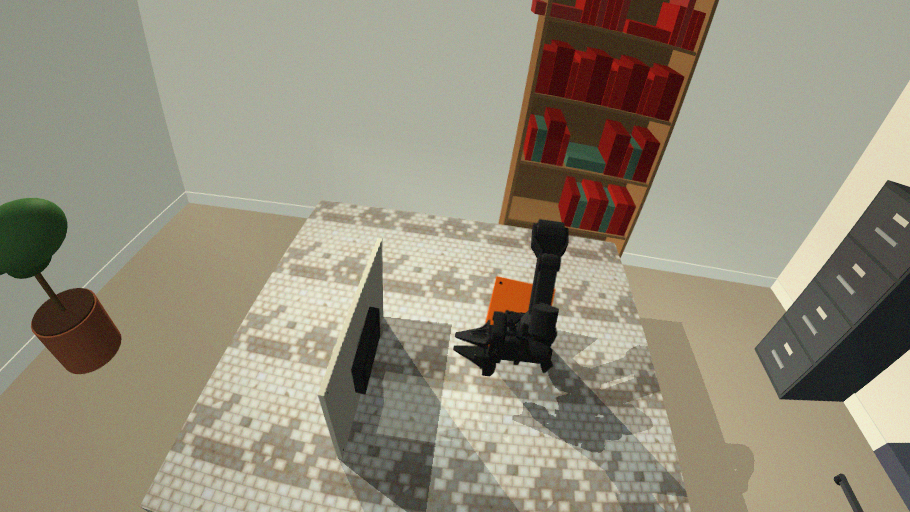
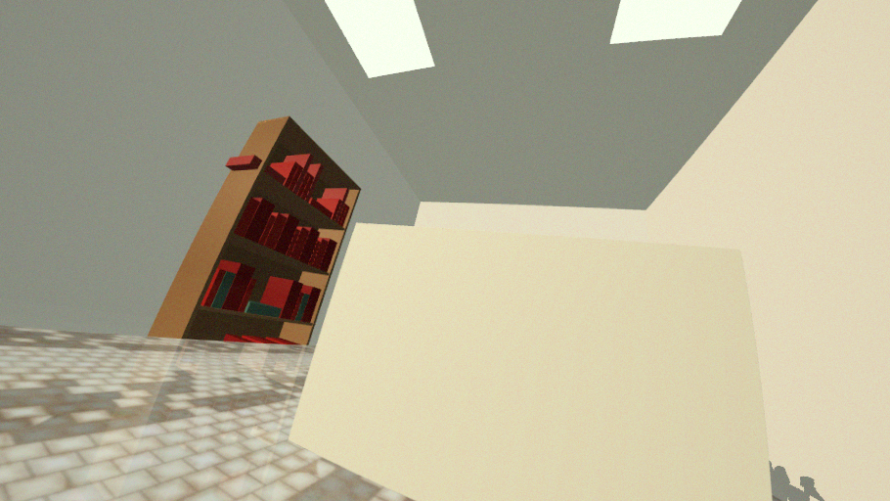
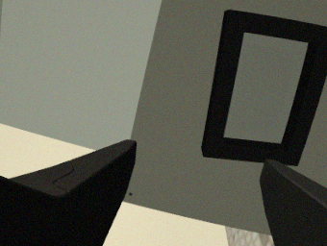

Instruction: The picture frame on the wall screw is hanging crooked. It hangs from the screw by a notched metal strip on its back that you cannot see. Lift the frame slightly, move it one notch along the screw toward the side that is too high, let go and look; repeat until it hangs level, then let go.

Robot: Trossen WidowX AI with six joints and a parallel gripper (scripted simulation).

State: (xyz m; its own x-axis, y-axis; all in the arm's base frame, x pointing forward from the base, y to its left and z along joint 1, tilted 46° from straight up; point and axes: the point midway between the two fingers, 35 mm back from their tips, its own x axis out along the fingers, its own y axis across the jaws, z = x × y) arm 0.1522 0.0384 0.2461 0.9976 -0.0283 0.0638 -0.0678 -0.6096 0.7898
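My gripper tip is now 21 cm short of the black picture frame and 9 cm above it. The rest, counted from my gripper tip: wall panel 22 cm ahead, 10 cm below, 1 cm to the right.
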